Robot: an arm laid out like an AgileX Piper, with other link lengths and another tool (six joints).
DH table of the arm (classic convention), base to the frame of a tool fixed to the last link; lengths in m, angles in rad. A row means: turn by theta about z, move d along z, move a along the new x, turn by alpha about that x. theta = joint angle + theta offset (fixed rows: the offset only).
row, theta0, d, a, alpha
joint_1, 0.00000, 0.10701, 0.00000, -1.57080
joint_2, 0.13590, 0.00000, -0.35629, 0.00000
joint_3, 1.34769, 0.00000, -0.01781, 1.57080
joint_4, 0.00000, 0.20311, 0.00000, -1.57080
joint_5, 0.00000, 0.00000, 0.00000, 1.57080
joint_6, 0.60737, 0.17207, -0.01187, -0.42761
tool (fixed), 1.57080, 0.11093, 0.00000, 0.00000
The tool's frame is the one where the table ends.
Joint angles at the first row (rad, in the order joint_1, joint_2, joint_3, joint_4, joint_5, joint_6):
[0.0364, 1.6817, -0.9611, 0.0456, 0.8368, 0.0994]
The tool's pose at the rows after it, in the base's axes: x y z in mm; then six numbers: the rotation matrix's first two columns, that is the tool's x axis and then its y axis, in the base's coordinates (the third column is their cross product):
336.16 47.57 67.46 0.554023 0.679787 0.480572 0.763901 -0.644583 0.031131
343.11 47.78 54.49 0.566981 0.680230 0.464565 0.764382 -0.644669 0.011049
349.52 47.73 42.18 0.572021 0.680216 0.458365 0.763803 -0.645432 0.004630
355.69 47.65 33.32 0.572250 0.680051 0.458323 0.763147 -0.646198 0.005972
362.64 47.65 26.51 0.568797 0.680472 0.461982 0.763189 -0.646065 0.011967
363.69 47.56 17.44 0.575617 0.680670 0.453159 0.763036 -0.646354 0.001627
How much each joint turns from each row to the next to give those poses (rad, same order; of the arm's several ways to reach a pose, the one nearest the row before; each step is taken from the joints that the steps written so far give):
[0.0000, 0.0589, -0.0294, 0.0000, -0.0011, 0.0000]
[0.0000, 0.0529, -0.0217, 0.0000, -0.0041, 0.0000]
[0.0000, 0.0410, -0.0022, 0.0000, -0.0293, 0.0000]
[0.0000, 0.0292, 0.0000, 0.0000, -0.0301, 0.0000]
[0.0000, 0.0242, -0.0024, 0.0000, -0.0291, -0.0011]
[0.0000, 0.0265, 0.0000, 0.0000, -0.0122, 0.0000]

